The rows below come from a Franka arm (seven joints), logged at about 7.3 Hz.
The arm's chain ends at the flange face. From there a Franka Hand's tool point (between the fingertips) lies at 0.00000 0.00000 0.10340 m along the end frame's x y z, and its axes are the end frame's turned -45 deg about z.
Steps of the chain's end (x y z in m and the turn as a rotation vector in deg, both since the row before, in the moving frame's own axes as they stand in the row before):
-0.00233, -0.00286, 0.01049, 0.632, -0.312, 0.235
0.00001, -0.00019, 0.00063, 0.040, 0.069, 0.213
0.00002, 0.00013, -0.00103, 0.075, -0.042, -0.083
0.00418, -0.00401, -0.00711, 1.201, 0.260, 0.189
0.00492, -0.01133, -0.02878, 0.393, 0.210, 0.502
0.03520, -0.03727, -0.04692, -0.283, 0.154, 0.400
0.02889, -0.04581, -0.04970, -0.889, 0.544, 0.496
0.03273, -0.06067, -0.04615, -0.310, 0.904, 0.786
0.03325, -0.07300, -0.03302, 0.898, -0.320, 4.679
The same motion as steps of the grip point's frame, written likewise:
0.00079, -0.00487, 0.01048, 0.668, 0.226, 0.235
0.00028, -0.00009, 0.00063, -0.021, 0.077, 0.213
-0.00004, -0.00004, -0.00103, 0.083, 0.023, -0.083
0.00766, -0.00108, -0.00713, 0.665, 1.033, 0.189
0.01226, -0.00476, -0.02878, 0.129, 0.426, 0.502
0.05108, -0.00091, -0.04692, -0.309, -0.091, 0.400
0.05237, -0.01014, -0.04972, -1.013, -0.244, 0.496
0.06679, -0.01820, -0.04616, -0.858, 0.420, 0.786
0.07593, -0.02963, -0.03303, 0.861, 0.409, 4.679

